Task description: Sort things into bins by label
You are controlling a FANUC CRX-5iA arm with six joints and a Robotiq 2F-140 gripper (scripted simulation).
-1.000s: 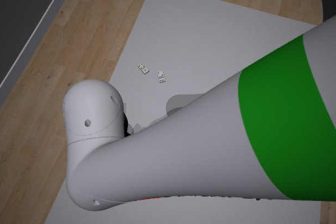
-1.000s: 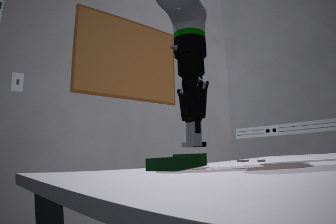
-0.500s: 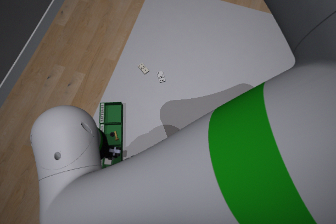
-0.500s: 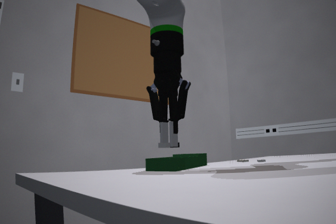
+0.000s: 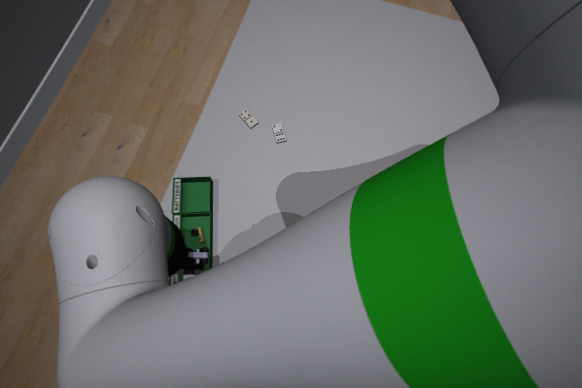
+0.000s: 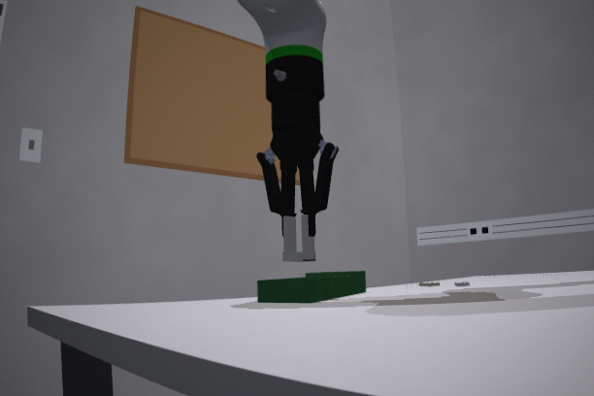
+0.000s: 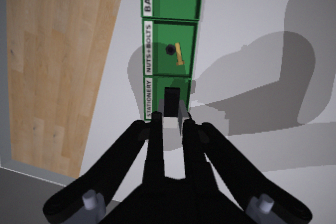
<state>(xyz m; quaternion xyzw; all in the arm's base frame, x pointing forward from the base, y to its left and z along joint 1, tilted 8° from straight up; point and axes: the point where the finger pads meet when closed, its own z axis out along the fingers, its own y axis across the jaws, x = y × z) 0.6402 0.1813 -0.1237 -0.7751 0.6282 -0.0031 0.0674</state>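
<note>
Right now my hand is 8 cm above the grey sharpener. From my hand the other things lie so: brass bolt: 8 cm to the right, 8 cm below; then black nut: 8 cm to the right, 8 cm below, 2 cm ahead; then black-and-white eraser: 3 cm below, 1 cm to the left.
</note>
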